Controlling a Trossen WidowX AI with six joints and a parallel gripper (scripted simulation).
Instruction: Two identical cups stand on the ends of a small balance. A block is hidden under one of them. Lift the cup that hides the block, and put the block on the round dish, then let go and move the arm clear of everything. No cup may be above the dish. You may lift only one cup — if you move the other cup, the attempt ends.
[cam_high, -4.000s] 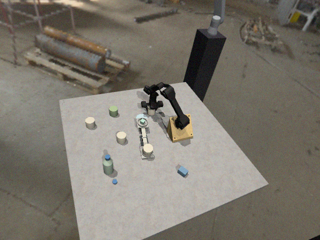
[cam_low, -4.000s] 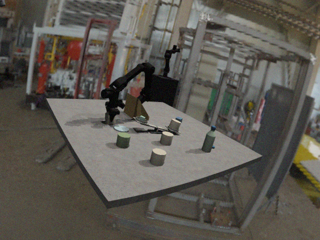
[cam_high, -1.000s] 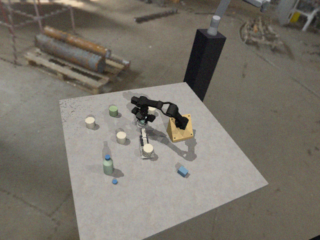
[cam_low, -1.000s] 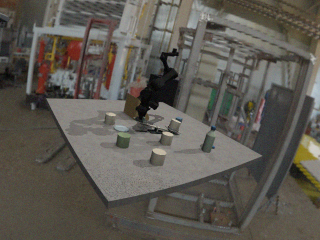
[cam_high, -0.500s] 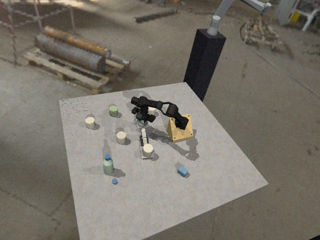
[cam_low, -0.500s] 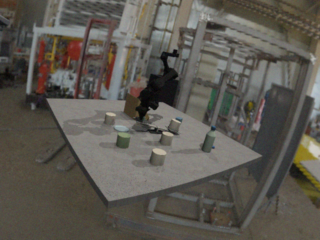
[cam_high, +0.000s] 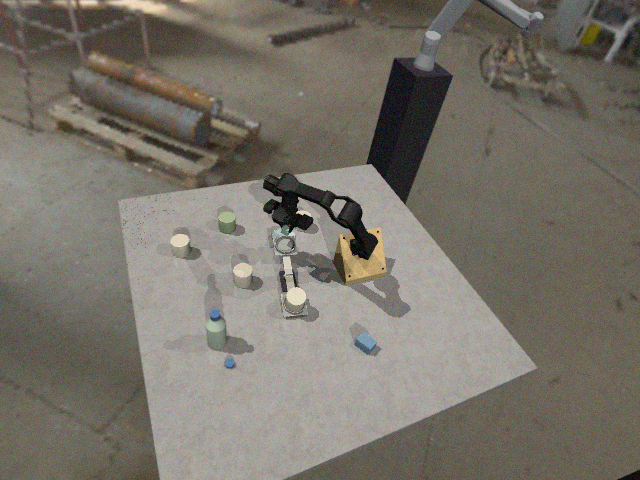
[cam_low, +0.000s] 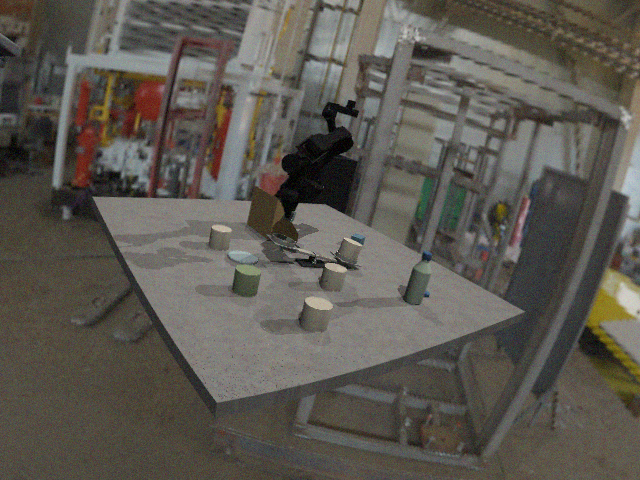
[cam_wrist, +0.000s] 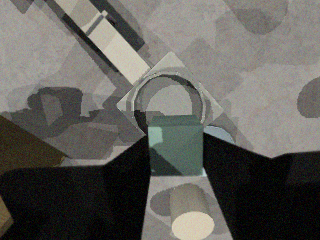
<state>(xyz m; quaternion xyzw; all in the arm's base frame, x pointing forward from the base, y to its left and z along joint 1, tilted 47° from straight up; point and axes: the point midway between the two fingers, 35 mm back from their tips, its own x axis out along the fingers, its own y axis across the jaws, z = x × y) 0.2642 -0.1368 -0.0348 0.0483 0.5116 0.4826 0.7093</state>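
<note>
My gripper tip is now 15 cm above the pale blue round dish, 12 cm to the left of it and 4 cm past it. Round my gripper tip: green cylinder: 22 cm to the right, 20 cm ahead, 12 cm below; then small balance: 12 cm to the left, 12 cm below, 2 cm ahead; then green block: 1 cm above.
</note>
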